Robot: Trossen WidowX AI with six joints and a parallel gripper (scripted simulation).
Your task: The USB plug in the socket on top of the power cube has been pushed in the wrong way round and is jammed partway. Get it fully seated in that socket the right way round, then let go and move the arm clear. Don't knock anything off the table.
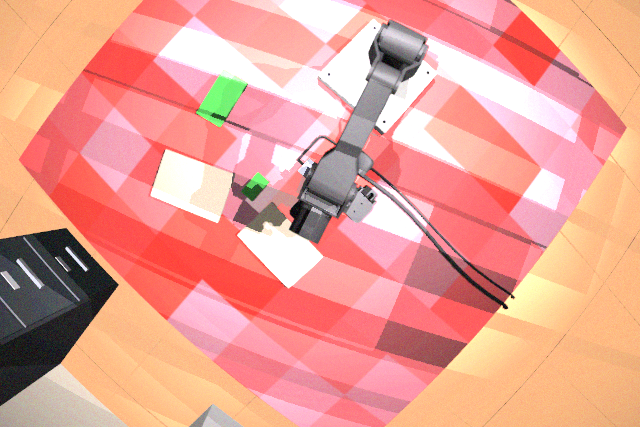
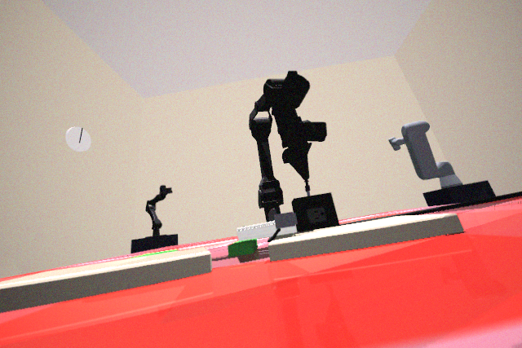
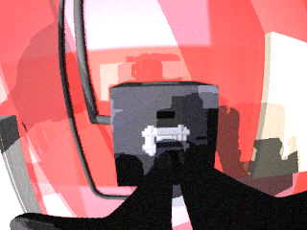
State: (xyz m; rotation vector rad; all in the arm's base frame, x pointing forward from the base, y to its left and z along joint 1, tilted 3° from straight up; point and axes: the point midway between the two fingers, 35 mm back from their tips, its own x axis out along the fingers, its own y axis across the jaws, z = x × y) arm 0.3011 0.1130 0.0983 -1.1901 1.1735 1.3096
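The USB plug lies 20 mm below my gripper tip. The rest, counted from my gripper tip: green block (130 mm to the right, 130 mm ahead, 110 mm below); green card (350 mm to the right, 110 mm below, 40 mm ahead).
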